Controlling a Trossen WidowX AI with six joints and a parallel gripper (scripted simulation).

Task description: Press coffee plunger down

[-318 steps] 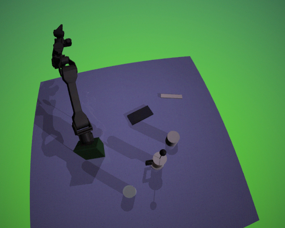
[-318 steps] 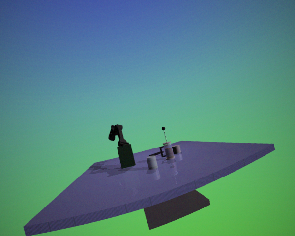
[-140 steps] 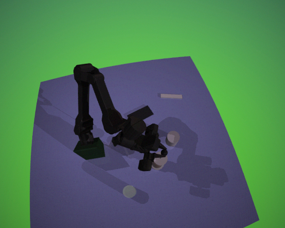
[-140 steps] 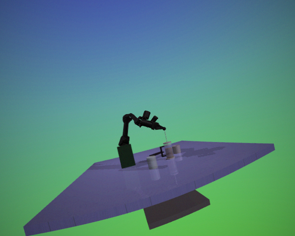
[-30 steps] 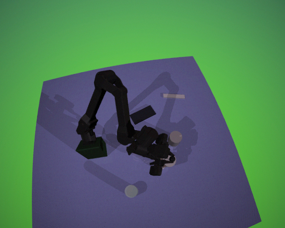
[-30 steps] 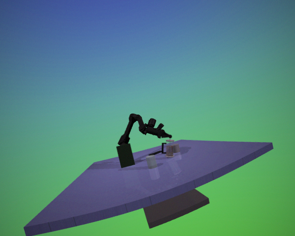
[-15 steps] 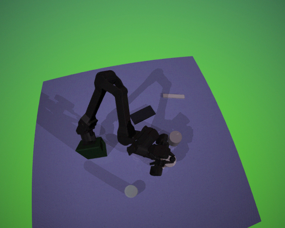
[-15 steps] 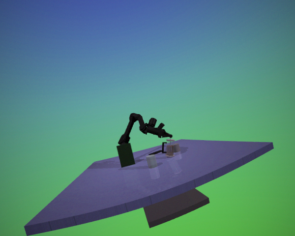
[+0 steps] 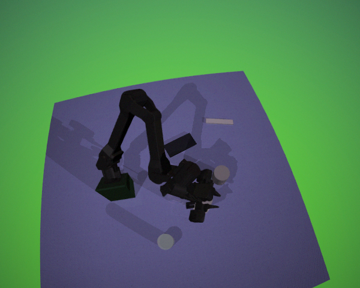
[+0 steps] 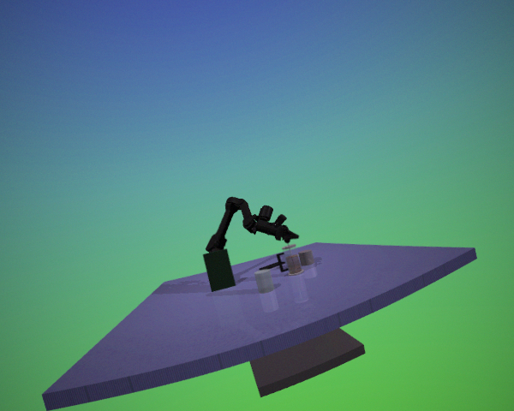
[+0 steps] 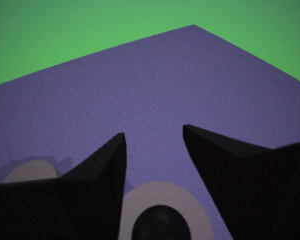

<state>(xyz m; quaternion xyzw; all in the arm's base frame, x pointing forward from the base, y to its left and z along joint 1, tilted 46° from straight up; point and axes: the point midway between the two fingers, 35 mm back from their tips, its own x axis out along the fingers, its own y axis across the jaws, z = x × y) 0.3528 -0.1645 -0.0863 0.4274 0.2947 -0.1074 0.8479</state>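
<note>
Now: the coffee press 8 cm below my gripper tip, 6 cm behind it and 3 cm to the left of it. Also, from my gripper tip: pale flat bar: 43 cm to the left, 18 cm ahead, 16 cm below.
</note>
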